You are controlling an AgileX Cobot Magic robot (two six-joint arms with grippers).
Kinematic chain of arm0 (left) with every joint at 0, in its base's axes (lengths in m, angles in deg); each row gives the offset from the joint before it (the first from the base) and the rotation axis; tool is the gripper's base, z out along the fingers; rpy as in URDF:
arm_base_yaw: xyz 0 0 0.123 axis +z
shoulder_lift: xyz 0 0 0 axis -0.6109 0.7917 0
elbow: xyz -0.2 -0.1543 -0.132 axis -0.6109 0.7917 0
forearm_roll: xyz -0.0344 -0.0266 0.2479 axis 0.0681 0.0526 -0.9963
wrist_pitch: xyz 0 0 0 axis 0.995 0.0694 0.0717
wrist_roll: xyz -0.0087 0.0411 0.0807 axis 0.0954 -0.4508 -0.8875
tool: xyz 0 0 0 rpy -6.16 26.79 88.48
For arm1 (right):
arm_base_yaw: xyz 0 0 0.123 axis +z
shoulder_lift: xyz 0 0 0 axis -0.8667 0.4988 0
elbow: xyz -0.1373 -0.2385 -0.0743 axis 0.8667 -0.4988 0
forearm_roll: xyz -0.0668 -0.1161 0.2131 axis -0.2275 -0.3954 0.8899
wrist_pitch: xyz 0 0 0 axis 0.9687 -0.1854 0.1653
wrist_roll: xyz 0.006 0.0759 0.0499 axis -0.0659 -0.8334 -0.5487
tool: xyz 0 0 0 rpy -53.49 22.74 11.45
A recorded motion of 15 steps. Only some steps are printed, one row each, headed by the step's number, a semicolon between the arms.
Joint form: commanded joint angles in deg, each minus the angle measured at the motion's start. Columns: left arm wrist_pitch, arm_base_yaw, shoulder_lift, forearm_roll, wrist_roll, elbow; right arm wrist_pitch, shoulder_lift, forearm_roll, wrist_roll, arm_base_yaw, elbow.
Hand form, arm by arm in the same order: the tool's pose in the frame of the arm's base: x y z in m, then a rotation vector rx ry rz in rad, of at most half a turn. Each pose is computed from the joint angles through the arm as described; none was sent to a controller.
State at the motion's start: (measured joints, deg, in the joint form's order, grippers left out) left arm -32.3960 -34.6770 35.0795 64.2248 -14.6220 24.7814; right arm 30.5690 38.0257 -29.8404 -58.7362 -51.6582 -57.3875
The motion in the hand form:
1: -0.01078 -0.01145 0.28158 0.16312 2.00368 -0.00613; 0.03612 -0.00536 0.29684 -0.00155 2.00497 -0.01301
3: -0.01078 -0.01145 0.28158 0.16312 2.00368 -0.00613; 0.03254 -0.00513 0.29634 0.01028 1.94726 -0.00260
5: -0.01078 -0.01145 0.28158 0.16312 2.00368 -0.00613; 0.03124 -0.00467 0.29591 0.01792 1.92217 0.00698
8: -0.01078 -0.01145 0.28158 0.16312 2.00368 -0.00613; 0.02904 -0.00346 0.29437 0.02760 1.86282 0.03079
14: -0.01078 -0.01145 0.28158 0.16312 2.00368 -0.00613; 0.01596 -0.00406 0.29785 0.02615 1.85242 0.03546
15: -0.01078 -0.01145 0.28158 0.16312 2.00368 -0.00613; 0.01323 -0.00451 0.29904 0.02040 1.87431 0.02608
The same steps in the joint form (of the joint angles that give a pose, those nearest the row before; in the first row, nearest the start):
1: 0.80 -0.29 -0.92 0.06 0.17 0.12; 2.98 -3.61 1.04 0.63 -2.75 -2.41
3: 0.80 -0.29 -0.92 0.06 0.17 0.12; 5.21 -5.67 1.61 0.63 -3.44 -3.32
5: 0.80 -0.29 -0.92 0.06 0.17 0.12; 6.30 -6.53 2.18 0.63 -3.84 -3.78
8: 0.80 -0.29 -0.92 0.06 0.17 0.12; 9.17 -8.42 3.38 0.63 -4.35 -5.04
14: 0.80 -0.29 -0.92 0.06 0.17 0.12; 5.44 -11.23 4.01 1.26 -4.35 -3.49
15: 0.80 -0.29 -0.92 0.06 0.17 0.12; 3.32 -11.23 3.95 1.77 -4.35 -2.63

